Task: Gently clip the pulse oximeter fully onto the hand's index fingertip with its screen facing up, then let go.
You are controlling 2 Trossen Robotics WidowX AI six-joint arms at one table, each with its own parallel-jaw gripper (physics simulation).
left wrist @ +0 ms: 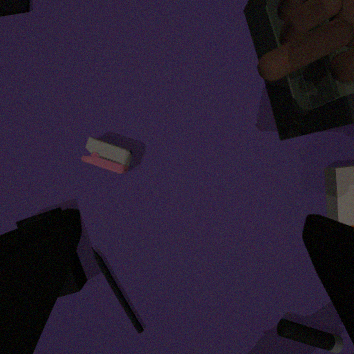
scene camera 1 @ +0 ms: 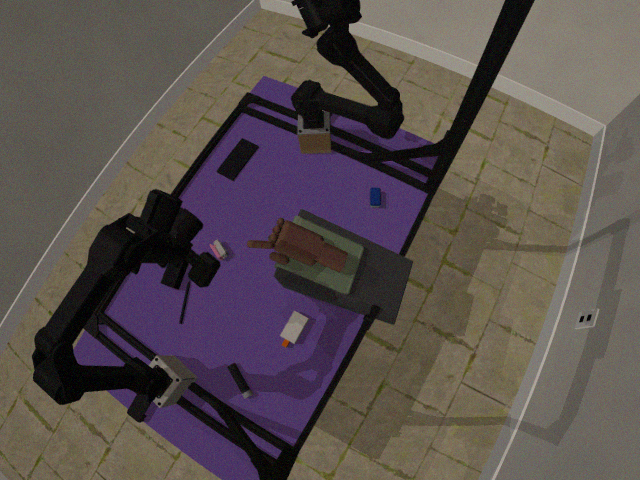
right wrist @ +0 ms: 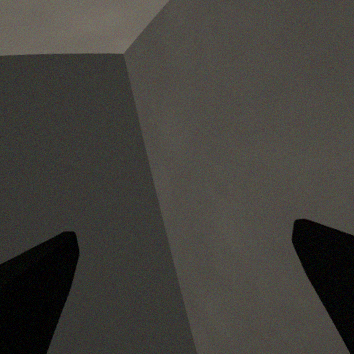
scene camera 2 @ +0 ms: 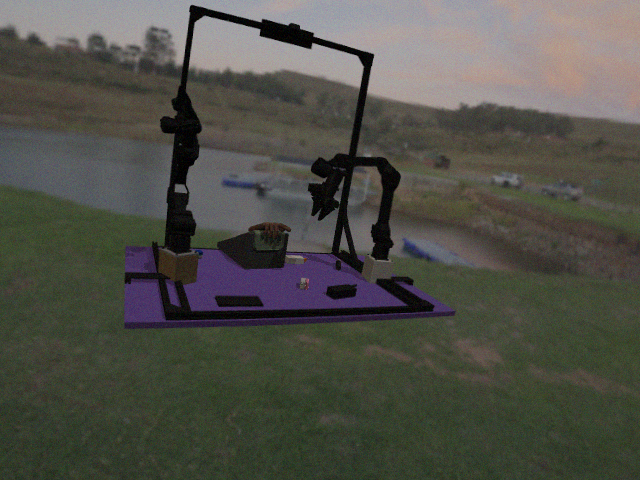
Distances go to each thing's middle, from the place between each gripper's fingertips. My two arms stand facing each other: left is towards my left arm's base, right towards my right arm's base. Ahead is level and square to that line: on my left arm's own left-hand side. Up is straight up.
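There's a dark grey block (scene camera 1: 382, 275) that I can see, and it's 0.61 m below my right hand, 0.35 m behind it and 0.42 m to the left of it.
From my left hand, the dark grey block is 0.22 m below, 0.16 m to the right and 0.29 m behind.
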